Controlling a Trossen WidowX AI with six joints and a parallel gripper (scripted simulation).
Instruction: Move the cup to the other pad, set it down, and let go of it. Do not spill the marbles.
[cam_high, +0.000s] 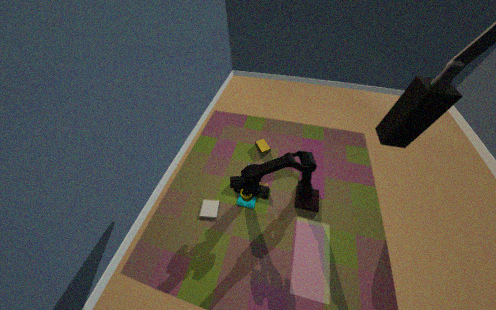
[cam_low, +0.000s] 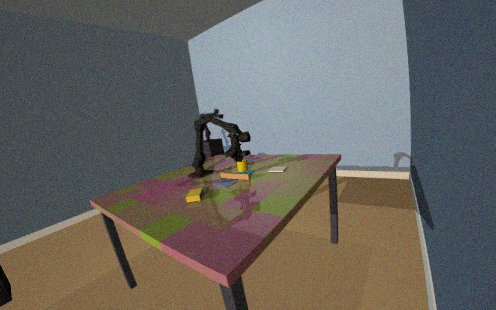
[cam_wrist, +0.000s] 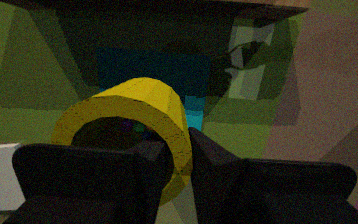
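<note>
Right now my gripper tip is 6 cm above the teal pad and 3 cm short of it. The rest, counted from my gripper tip: wooden bar 10 cm to the right, 5 cm below, 3 cm ahead; cup 2 cm ahead; blue pad 19 cm to the right, 6 cm below, 3 cm ahead.
</note>
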